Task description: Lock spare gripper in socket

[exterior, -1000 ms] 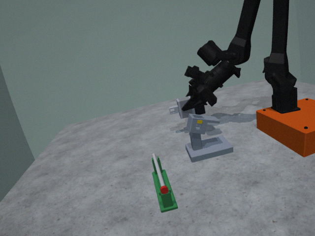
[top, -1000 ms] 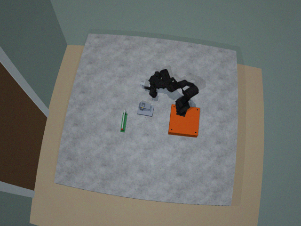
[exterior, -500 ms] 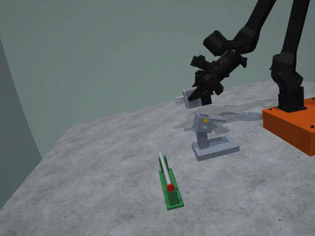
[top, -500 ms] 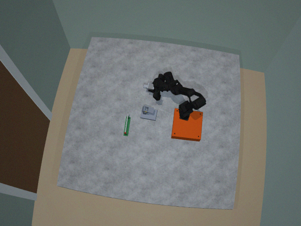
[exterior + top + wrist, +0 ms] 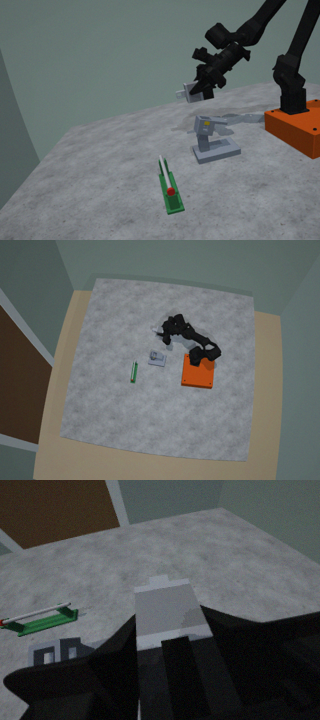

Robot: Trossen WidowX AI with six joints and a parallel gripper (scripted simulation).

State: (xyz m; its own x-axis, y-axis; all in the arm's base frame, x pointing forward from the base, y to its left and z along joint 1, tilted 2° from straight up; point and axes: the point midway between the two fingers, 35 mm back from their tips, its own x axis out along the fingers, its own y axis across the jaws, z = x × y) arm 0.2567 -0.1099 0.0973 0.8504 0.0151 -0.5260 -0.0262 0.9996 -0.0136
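Now: gripper tip 150 mm to the right of the grey mount, 90 mm above it and 30 mm past it. The rest, counted from my gripper tip: spare gripper 20 mm behind; green cradle 280 mm to the left, 120 mm below, 90 mm ahead.
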